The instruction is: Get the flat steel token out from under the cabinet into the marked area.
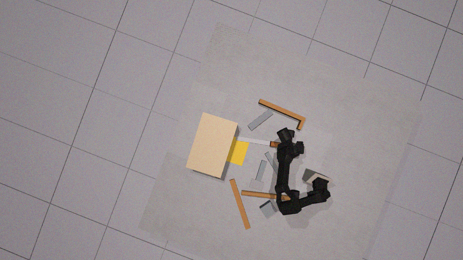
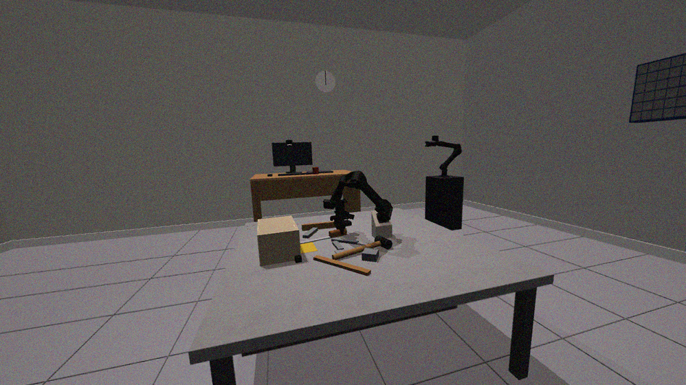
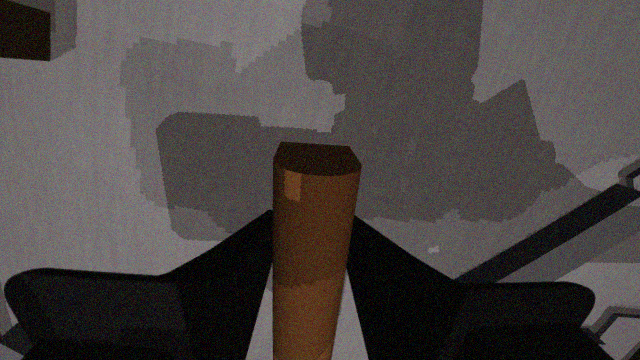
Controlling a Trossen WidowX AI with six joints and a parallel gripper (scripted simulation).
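My gripper tip is now 180 mm short of the grey bar and 100 mm to the left of it. Also, from my gripper tip: grey l-shaped bracket 70 mm ahead, 220 mm to the left; then grey block 50 mm behind, 370 mm to the left, 10 mm above; then wooden stick 110 mm ahead, 400 mm to the left.
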